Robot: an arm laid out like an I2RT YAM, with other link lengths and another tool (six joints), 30 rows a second.
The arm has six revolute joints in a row. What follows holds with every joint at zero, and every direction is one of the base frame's. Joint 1 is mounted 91.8 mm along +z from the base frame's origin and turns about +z. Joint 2 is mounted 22.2 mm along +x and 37.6 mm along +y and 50.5 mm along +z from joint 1 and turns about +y. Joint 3 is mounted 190.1 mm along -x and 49.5 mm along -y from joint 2 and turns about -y. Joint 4 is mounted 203.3 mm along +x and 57.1 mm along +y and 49.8 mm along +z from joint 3 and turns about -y. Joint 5 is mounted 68.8 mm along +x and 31.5 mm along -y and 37.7 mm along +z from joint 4 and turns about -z. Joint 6 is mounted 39.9 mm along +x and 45.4 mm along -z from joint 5 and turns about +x. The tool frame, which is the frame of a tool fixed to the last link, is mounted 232 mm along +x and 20 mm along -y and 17 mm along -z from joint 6; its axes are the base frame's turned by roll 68.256, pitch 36.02 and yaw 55.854 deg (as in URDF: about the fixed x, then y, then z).
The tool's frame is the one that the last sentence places.
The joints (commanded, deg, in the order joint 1, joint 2, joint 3, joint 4, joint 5, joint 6), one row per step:
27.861, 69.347, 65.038, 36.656, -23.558, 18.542
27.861, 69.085, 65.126, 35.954, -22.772, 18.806
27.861, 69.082, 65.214, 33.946, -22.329, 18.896
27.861, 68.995, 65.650, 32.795, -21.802, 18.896
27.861, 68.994, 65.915, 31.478, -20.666, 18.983
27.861, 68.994, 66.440, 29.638, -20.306, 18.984
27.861, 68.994, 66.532, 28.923, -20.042, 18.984
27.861, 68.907, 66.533, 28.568, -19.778, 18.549
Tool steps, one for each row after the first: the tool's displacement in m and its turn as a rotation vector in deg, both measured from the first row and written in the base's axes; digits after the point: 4 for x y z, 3 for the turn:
0.0025, -0.0026, -0.0002, 0.339, 0.695, -0.536
0.0080, -0.0018, -0.0094, -0.315, 2.556, -0.882
0.0105, -0.0032, -0.0105, -0.372, 3.234, -1.339
0.0162, -0.0059, -0.0142, -0.317, 4.485, -2.289
0.0196, -0.0060, -0.0191, -0.795, 5.718, -2.622
0.0216, -0.0063, -0.0219, -0.983, 6.321, -2.863
0.0227, -0.0072, -0.0229, -1.236, 6.307, -3.296

